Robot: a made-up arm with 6 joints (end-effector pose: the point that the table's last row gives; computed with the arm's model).
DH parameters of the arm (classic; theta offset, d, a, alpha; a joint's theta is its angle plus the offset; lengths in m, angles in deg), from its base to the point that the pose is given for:
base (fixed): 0 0.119 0 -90
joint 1: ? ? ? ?
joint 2: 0 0.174 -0.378 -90
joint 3: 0 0.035 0.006 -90
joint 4: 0 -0.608 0.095 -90
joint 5: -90 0.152 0.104 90
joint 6: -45.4 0 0.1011 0
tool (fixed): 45.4 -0.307 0 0
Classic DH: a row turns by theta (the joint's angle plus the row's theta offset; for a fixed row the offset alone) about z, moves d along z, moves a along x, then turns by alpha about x.
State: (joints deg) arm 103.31 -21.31 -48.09 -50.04 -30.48 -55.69
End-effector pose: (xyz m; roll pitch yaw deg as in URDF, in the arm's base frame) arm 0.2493 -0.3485 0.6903 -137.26 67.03 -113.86
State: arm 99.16 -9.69 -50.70 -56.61 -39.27 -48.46
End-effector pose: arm 0.2915 -0.2585 0.6205 -138.09 84.90 -107.29
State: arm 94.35 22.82 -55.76 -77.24 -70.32 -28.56
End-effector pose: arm 0.3240 0.1883 0.4866 54.67 43.53 107.13
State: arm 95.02 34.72 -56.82 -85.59 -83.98 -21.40
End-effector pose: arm 0.2610 0.3785 0.4823 58.67 22.49 116.79
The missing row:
joint 1: 90 0.058 0.26 -90
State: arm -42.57 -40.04 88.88 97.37 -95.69 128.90
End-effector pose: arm -0.1165 -0.0760 -0.3721 123.99 16.54 158.76
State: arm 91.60 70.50 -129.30 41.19 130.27 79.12
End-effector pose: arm -0.0601 1.1065 -0.3941 -8.53 28.00 177.02
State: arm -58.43 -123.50 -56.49 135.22 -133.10 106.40
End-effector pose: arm 0.6198 -0.3964 -0.7800 92.58 -20.87 3.15
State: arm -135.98 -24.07 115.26 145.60 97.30 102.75
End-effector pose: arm 0.6261 0.2001 0.6937 161.32 -6.80 -53.05
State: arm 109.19 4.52 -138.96 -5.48 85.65 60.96
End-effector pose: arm 0.8074 0.2670 -0.4587 -21.49 -15.45 62.27
